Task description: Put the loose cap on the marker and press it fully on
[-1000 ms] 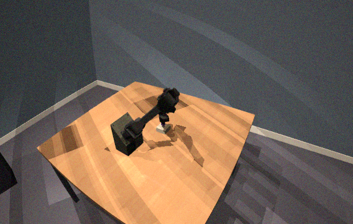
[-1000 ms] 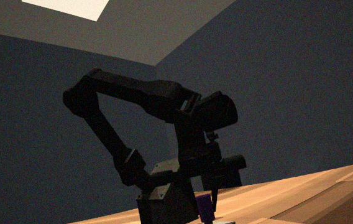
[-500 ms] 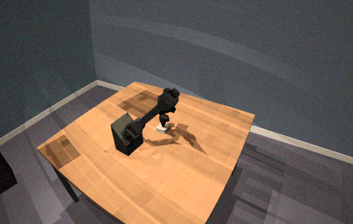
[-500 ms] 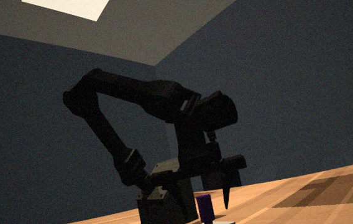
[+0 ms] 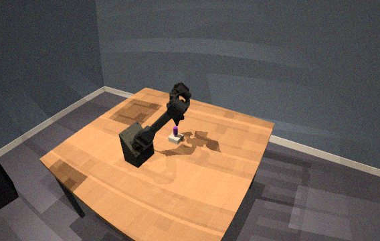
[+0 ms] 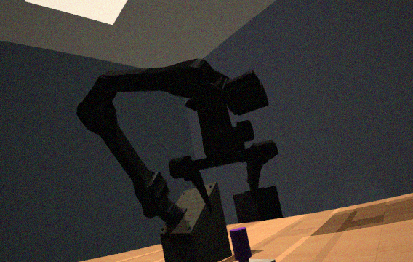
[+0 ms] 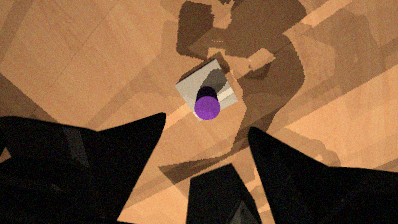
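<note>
My gripper tip is now 60 mm above the purple cap.
</note>
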